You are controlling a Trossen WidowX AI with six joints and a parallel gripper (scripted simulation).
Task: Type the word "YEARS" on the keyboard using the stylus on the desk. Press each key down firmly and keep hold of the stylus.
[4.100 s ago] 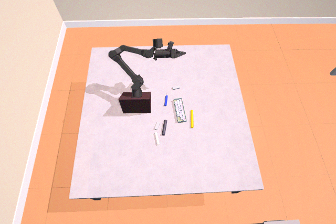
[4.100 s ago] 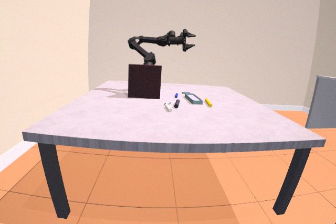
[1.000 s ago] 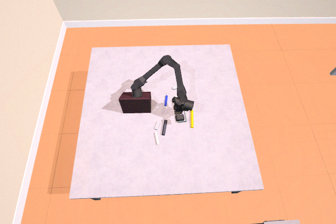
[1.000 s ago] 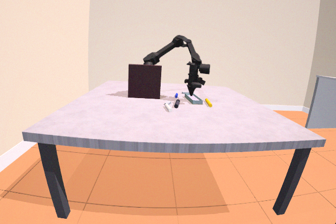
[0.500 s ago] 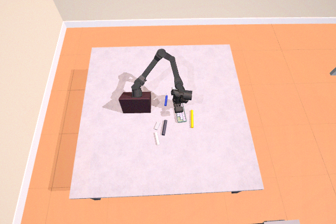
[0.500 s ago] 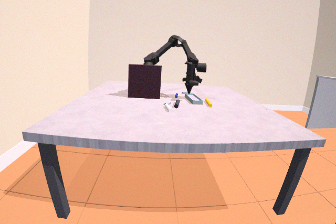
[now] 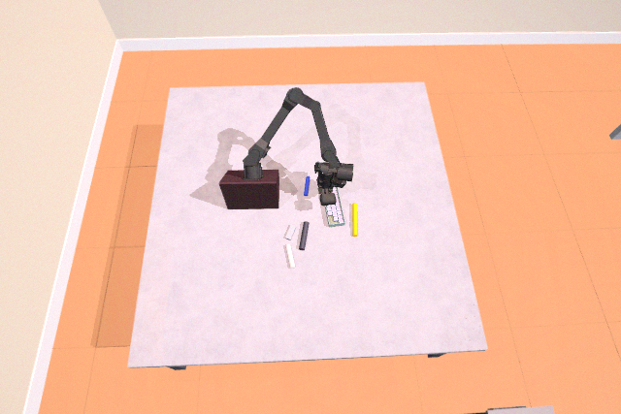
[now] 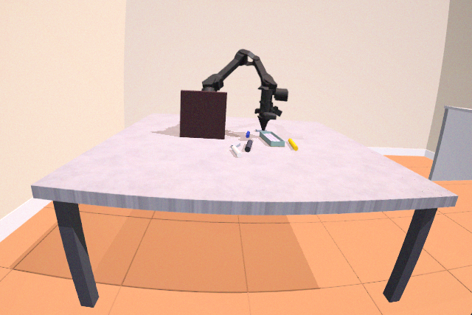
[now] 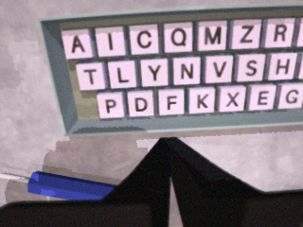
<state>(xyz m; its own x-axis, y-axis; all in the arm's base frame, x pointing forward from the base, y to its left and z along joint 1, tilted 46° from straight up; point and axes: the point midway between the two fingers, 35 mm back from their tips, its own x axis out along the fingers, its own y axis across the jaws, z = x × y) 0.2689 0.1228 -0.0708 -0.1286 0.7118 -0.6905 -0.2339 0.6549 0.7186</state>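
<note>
My gripper tip is now 7 cm past the stylus, 8 cm to the right of it and 4 cm above it. The rest, counted from my gripper tip: black cylinder: 7 cm behind, 19 cm to the right, 3 cm below; stylus tip: 7 cm behind, 11 cm to the left, 4 cm below; yellow cylinder: 14 cm ahead, 9 cm to the right, 3 cm below.
</note>
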